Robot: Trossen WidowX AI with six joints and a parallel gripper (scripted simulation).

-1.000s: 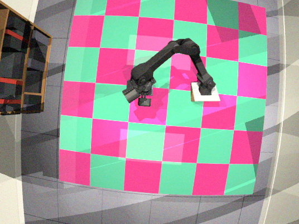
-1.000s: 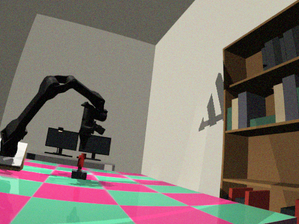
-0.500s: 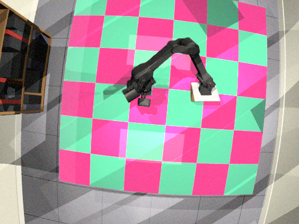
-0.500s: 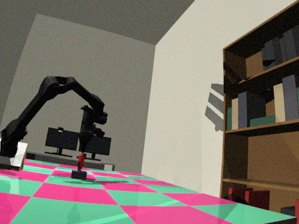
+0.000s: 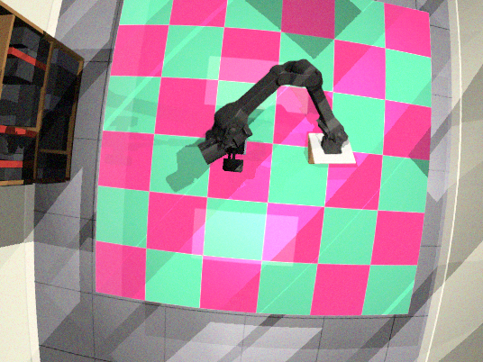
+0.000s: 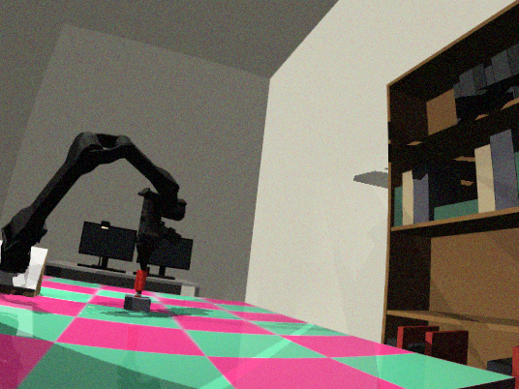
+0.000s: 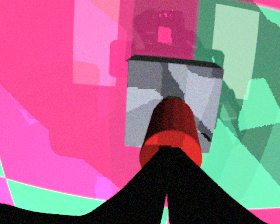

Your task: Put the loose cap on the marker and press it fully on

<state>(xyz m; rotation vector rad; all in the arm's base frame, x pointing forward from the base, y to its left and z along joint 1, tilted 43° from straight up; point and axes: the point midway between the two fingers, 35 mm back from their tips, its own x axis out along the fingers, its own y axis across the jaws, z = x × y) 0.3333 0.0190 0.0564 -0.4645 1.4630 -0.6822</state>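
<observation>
Right now the red cap is 3 cm below my gripper tip. Round my gripper tip: dark grey holder block (9 cm below).
</observation>
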